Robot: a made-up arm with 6 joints.
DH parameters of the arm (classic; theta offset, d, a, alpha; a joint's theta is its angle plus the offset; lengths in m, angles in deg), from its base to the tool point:
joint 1: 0 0.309 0 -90
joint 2: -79.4 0 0.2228 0
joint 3: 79.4 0 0.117 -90
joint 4: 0 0.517 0 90
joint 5: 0 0 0.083 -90
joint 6: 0 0.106 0 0
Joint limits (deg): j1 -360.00..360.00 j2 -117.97..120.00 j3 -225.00..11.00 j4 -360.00..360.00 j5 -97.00..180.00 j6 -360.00..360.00
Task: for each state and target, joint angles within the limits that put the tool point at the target. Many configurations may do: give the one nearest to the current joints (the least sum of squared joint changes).
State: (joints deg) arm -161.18 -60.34 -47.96 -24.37 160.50 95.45
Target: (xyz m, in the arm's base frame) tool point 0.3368 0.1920 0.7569
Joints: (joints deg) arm -161.05 -98.01 -99.92 -35.51 150.64 95.45
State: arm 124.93 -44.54 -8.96 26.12 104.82 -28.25
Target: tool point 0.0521 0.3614 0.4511
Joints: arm 78.33 -66.95 -26.20 9.75 113.82 -28.25
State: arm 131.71 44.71 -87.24 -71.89 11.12 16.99
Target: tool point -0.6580 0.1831 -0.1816
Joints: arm 160.99 84.59 -117.12 -66.74 18.61 16.99
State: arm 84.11 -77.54 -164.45 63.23 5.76 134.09
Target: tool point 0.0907 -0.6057 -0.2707
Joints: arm 92.59 -117.97 -190.68 60.27 5.29 134.09
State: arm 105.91 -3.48 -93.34 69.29 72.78 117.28
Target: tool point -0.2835 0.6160 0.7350
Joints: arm 109.91 6.83 -107.34 72.15 64.34 117.28
